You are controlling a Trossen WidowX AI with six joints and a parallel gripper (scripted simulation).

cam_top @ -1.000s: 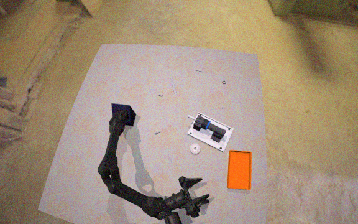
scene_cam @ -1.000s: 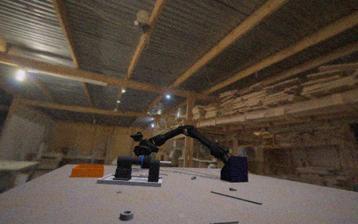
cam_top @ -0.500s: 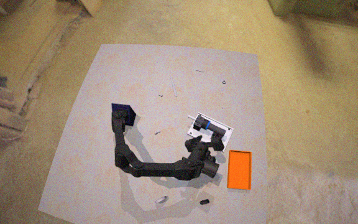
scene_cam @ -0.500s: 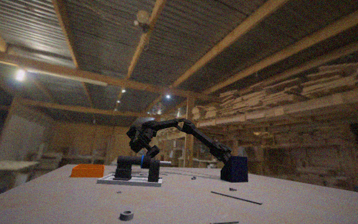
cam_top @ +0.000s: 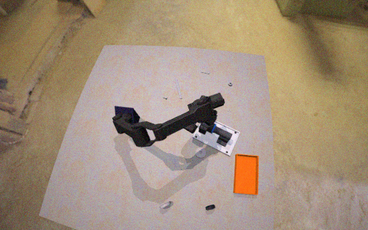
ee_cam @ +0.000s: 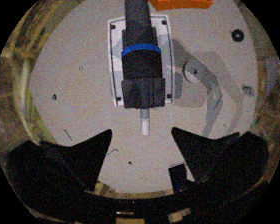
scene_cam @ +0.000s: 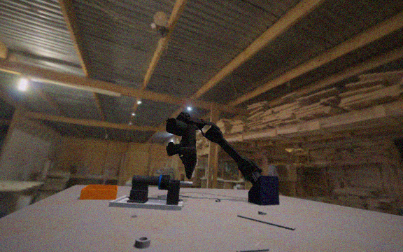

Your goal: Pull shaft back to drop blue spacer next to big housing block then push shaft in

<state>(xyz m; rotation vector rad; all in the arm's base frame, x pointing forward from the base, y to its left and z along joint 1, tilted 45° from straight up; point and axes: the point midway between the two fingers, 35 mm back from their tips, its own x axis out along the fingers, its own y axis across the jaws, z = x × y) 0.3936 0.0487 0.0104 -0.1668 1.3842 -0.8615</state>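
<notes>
My gripper tip is now 7 cm short of the shaft, 3 cm to the left of it and 2 cm above it. The rest, counted from my gripper tip: blue spacer (9 cm ahead, 4 cm to the right, 2 cm below); grey cylinder (11 cm behind, 45 cm to the right, 7 cm below); orange tray (29 cm ahead, 26 cm to the right, 9 cm below).
</notes>
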